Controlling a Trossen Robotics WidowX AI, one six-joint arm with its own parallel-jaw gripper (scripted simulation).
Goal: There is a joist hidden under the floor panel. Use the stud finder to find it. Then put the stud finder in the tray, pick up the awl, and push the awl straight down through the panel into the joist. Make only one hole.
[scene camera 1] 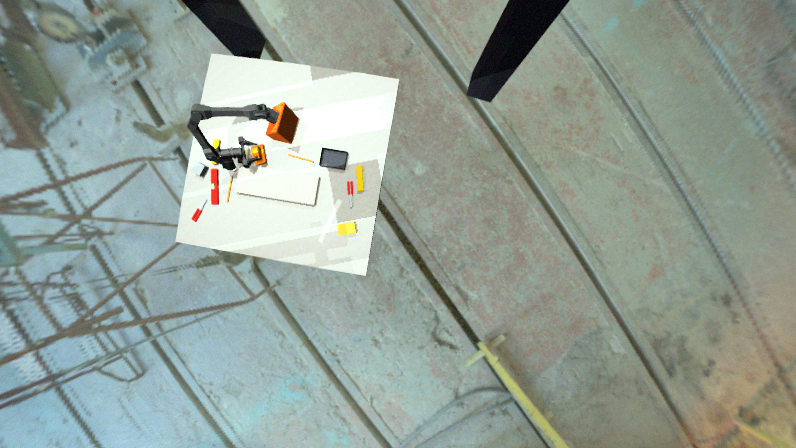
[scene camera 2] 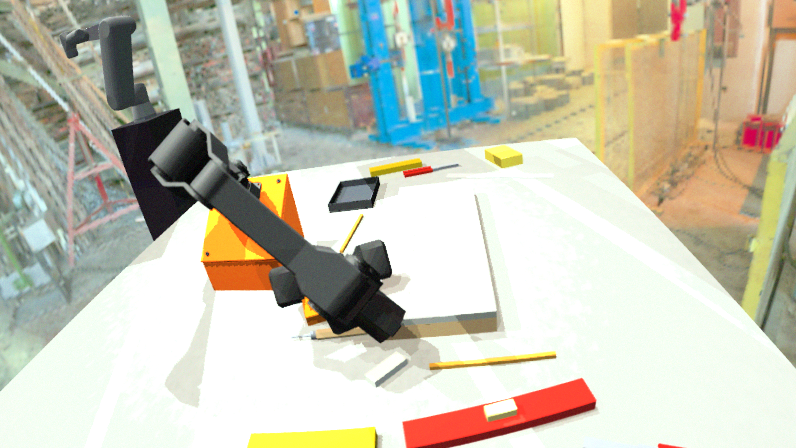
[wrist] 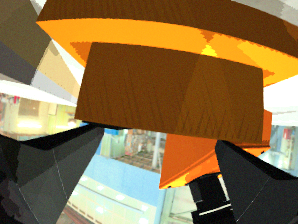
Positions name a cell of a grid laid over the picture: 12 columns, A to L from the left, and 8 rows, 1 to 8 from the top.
Labels:
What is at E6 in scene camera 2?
My gripper.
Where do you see a stud finder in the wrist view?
At H3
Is my gripper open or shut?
Open.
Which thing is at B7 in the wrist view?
My gripper.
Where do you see a yellow pencil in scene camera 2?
I7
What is my gripper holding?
Nothing.

